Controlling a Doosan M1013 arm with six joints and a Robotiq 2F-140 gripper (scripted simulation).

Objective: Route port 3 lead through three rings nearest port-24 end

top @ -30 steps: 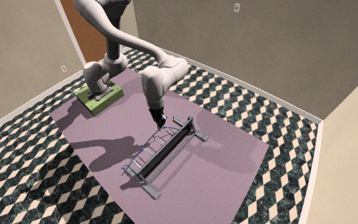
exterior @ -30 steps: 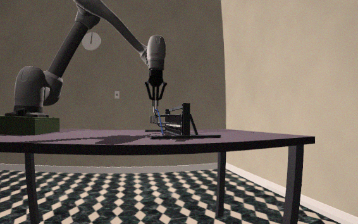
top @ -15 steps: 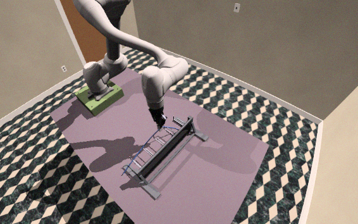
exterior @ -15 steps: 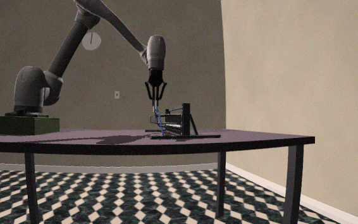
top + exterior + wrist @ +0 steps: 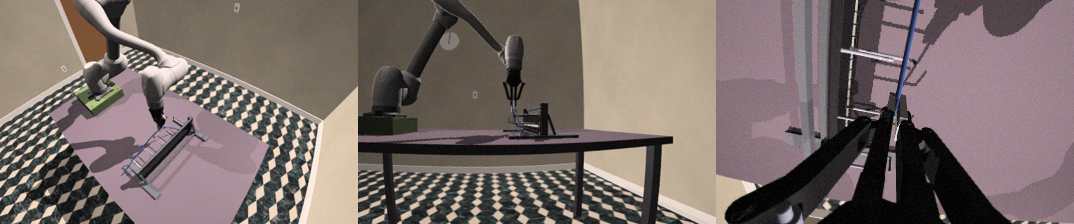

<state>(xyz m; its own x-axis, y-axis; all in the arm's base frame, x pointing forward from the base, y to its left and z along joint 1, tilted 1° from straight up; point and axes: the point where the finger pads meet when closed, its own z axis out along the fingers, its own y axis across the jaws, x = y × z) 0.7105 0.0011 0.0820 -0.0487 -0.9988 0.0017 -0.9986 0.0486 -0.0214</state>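
Right now the rack is 10 cm ahead of my hand, 6 cm to the right of it and 8 cm below it.
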